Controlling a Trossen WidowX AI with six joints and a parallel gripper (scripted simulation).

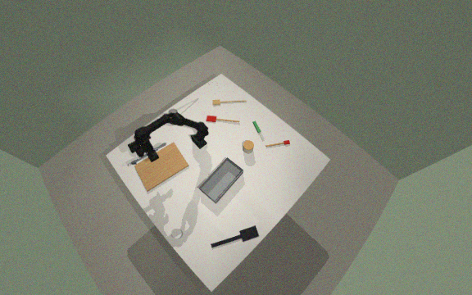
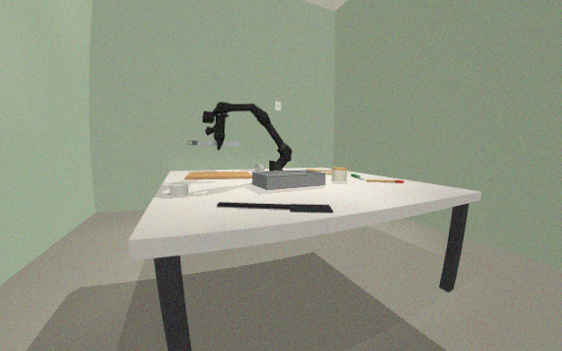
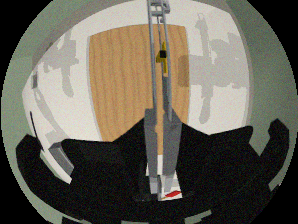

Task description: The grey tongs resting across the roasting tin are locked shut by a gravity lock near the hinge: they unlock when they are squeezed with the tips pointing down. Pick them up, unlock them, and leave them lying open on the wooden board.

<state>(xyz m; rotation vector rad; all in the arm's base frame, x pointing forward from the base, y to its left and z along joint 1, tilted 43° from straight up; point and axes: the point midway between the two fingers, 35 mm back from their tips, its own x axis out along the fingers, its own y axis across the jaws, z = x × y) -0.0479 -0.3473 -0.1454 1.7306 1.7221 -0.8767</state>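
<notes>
Now: the wooden board 3 cm ahead of my gripper tip and 14 cm below it. The rest, counted from my gripper tip: white roll (52 cm ahead, 18 cm to the right, 13 cm below); grey roasting tin (42 cm ahead, 28 cm to the left, 12 cm below); tan cup (35 cm ahead, 61 cm to the left, 12 cm below).
</notes>
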